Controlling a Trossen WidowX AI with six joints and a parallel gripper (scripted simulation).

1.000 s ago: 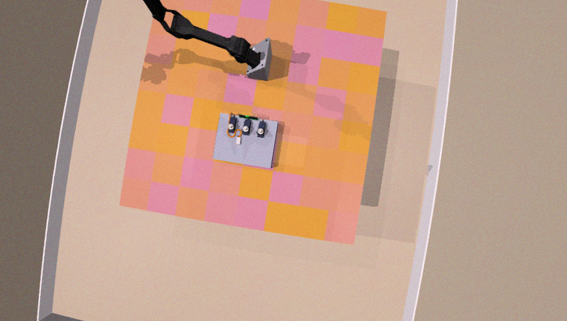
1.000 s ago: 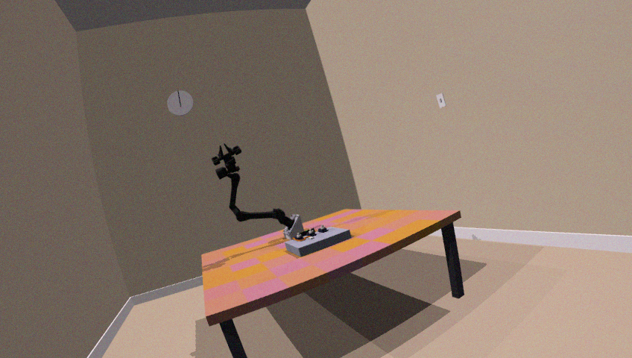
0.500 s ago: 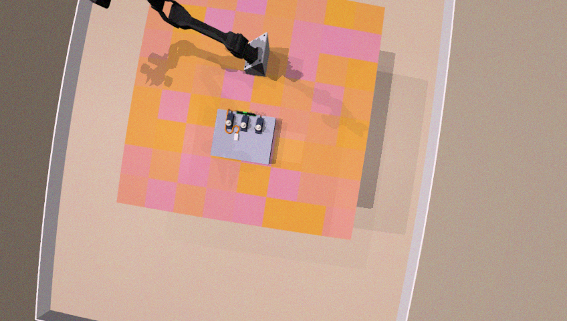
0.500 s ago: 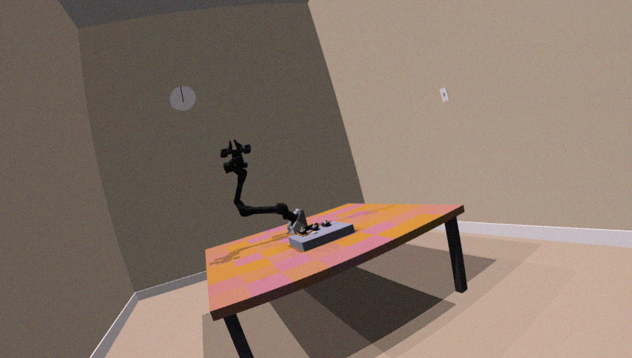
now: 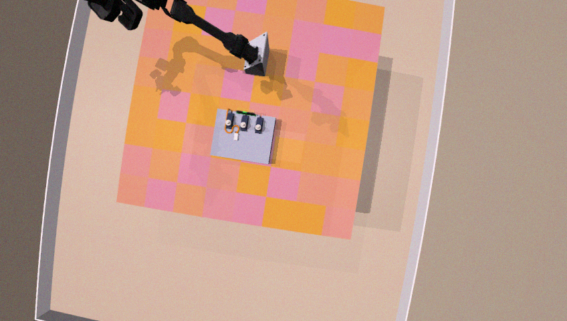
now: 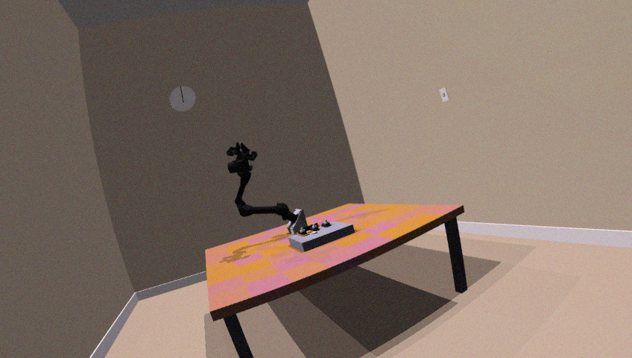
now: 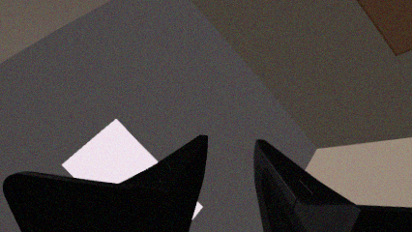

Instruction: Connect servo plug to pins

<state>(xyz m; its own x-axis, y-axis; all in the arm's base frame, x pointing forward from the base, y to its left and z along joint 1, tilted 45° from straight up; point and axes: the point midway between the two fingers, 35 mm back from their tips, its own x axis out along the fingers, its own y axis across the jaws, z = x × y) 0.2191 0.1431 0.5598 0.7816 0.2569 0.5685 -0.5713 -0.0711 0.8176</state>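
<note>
My gripper tip is 26 cm short of the grey printed holder, 23 cm to the right of it and 62 cm above it. Round my gripper tip: green band 11 cm ahead, 25 cm to the left, 57 cm below; then black header strip 11 cm ahead, 25 cm to the left, 58 cm below; then dot 11 cm ahead, 26 cm to the left, 57 cm below.
</note>
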